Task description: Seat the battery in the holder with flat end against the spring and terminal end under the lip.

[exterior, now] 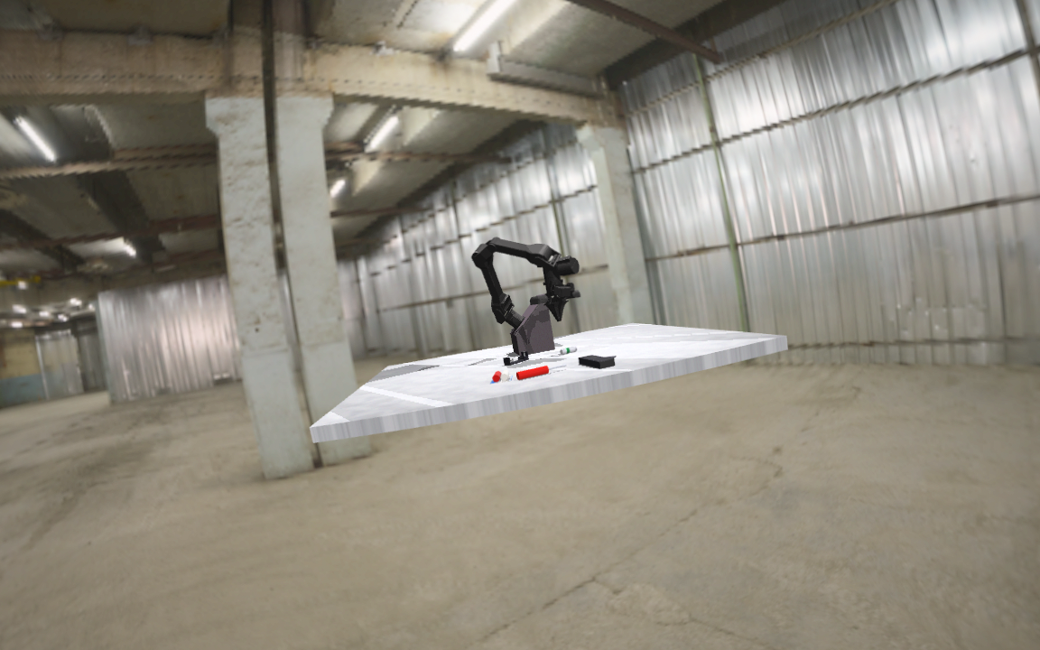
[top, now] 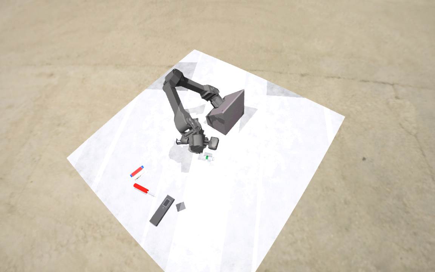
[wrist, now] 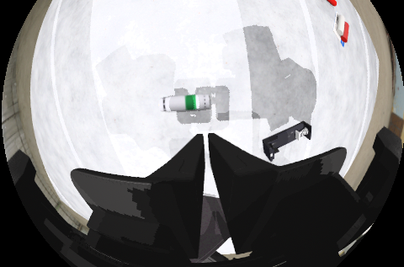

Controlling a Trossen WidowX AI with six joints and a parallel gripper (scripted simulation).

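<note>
The battery lies 110 mm below my gripper tip, 20 mm to the left of it and 10 mm behind it. From my gripper tip the other things lie so: dark flat device (360 mm ahead, 100 mm below, 40 mm to the left); then red-handled screwdriver (360 mm ahead, 110 mm to the right, 110 mm below).
</note>
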